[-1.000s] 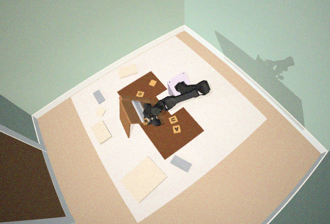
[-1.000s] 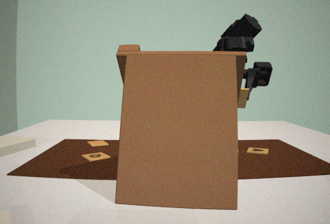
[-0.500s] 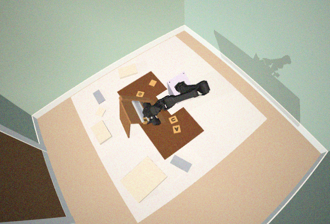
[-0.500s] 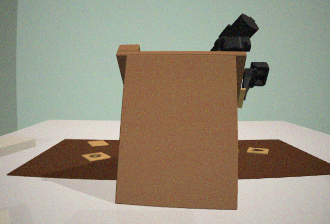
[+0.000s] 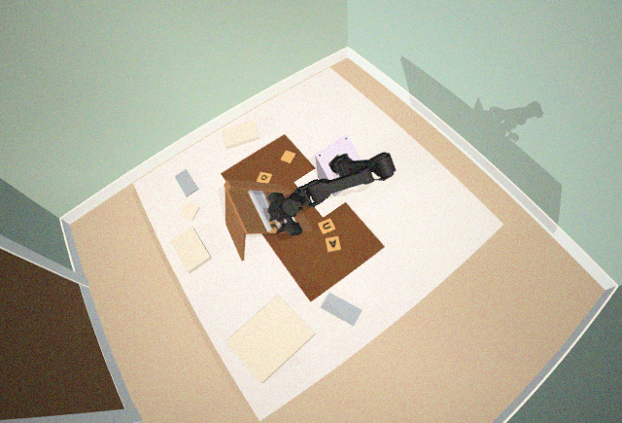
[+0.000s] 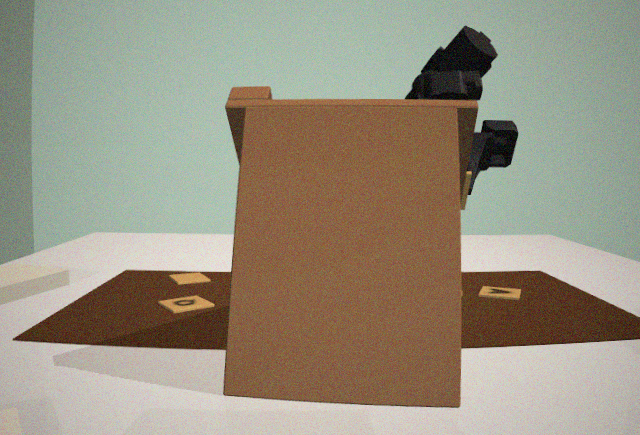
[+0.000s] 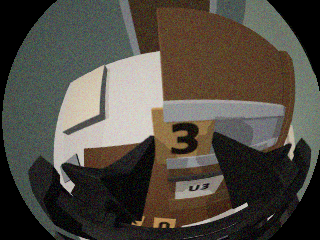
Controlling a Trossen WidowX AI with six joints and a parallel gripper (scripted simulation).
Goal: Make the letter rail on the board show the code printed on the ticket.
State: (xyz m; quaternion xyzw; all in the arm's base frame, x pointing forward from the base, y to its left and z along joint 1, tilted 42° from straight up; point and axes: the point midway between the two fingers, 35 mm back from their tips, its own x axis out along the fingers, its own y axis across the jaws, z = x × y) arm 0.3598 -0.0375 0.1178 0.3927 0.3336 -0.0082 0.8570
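Now: the white ticket 8 cm below my gripper tip, 8 cm behind it and 1 cm to the right of it. The rest, counted from my gripper tip: brown mat: 19 cm behind, 17 cm below, 7 cm to the right.
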